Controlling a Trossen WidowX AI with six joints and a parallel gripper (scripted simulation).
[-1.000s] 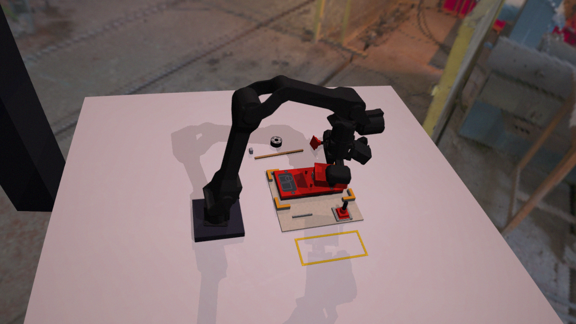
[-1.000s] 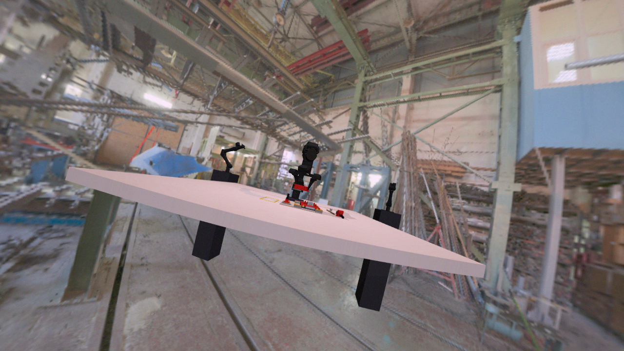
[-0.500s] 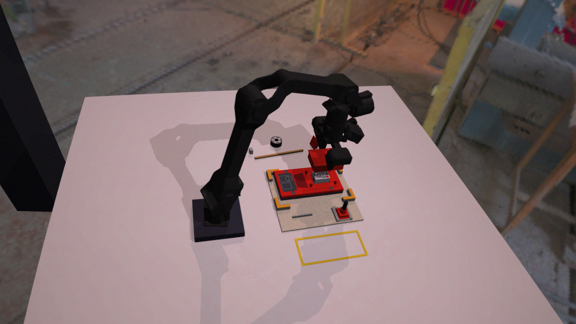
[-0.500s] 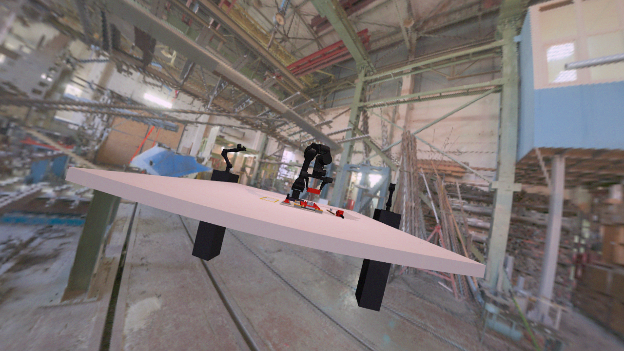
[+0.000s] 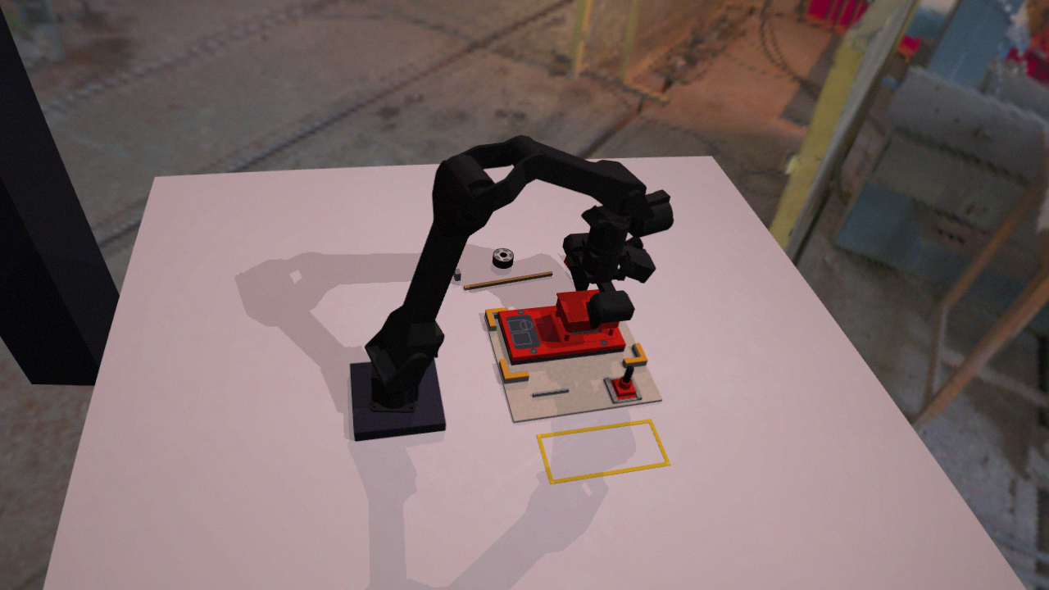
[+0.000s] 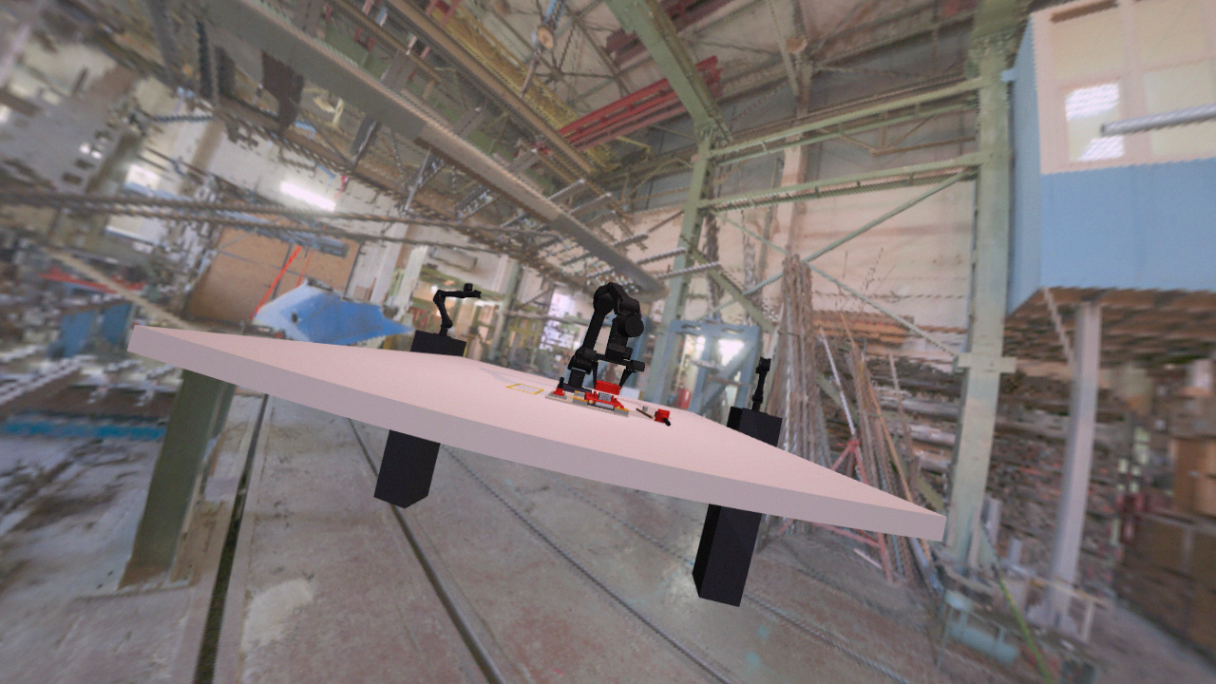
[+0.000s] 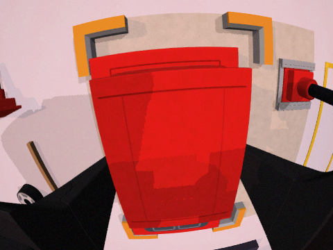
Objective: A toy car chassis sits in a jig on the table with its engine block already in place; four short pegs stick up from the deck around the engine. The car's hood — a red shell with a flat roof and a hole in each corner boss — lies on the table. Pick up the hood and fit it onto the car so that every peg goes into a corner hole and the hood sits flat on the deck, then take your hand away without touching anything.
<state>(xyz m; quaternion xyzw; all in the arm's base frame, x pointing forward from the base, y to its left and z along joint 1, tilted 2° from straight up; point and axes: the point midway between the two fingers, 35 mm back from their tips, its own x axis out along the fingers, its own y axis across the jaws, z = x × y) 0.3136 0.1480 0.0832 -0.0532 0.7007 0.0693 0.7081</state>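
Right now the red hood is 1 cm above my gripper tip. Also, from my gripper tip: tiny grey cube 22 cm behind, 14 cm to the left, 5 cm below; thin orange rod 13 cm to the left, 12 cm behind, 5 cm below.
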